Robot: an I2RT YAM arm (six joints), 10 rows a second.
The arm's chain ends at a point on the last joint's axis. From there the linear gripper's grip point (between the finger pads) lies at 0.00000 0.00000 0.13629 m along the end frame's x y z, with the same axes.
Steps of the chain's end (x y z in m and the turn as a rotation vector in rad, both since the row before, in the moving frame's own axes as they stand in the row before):
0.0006 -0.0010 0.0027 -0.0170 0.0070 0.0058
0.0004 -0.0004 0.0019 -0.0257 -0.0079 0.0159
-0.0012 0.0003 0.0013 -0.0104 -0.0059 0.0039
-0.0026 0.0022 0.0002 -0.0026 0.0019 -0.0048
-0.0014 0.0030 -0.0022 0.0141 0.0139 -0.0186
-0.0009 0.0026 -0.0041 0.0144 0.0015 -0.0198
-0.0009 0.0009 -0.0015 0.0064 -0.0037 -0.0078
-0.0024 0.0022 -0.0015 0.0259 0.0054 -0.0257
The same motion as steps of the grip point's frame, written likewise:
0.0015 0.0013 0.0027 -0.0170 0.0070 0.0058
-0.0007 0.0031 0.0019 -0.0257 -0.0079 0.0159
-0.0020 0.0017 0.0013 -0.0104 -0.0059 0.0039
-0.0023 0.0026 0.0002 -0.0026 0.0019 -0.0048
0.0005 0.0011 -0.0022 0.0141 0.0139 -0.0186
-0.0007 0.0006 -0.0041 0.0144 0.0015 -0.0198
-0.0014 0.0000 -0.0015 0.0064 -0.0037 -0.0078
-0.0017 -0.0013 -0.0015 0.0259 0.0054 -0.0257

